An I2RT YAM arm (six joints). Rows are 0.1 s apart.
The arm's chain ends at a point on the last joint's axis. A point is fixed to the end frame.
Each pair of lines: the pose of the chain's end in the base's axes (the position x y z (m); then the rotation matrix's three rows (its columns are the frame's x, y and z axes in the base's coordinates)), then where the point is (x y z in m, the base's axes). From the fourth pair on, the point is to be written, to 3 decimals.
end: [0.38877 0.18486 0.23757], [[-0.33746 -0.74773 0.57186], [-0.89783 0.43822 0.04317], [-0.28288 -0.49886 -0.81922]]
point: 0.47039 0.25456 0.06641
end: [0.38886 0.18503 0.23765], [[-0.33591 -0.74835 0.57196], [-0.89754 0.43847 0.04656], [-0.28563 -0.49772 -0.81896]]
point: 0.47040 0.25537 0.06672
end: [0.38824 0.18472 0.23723], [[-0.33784 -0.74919 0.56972], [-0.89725 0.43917 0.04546], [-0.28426 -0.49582 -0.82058]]
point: 0.46939 0.25488 0.06603
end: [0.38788 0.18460 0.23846], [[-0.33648 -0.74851 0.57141], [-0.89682 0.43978 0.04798], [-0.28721 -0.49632 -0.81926]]
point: 0.469 0.255 0.068
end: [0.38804 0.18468 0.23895], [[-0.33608 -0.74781 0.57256], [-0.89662 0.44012 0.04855], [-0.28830 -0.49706 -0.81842]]
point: 0.470 0.255 0.068
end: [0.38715 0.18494 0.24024], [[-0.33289 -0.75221 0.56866], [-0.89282 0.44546 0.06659], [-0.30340 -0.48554 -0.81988]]
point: 0.468 0.259 0.071
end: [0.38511 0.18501 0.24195], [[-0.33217 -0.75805 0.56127], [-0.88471 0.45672 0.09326], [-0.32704 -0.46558 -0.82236]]
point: 0.464 0.265 0.074
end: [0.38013 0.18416 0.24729], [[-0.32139 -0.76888 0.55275], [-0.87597 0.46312 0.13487], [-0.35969 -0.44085 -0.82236]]
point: 0.456 0.272 0.082
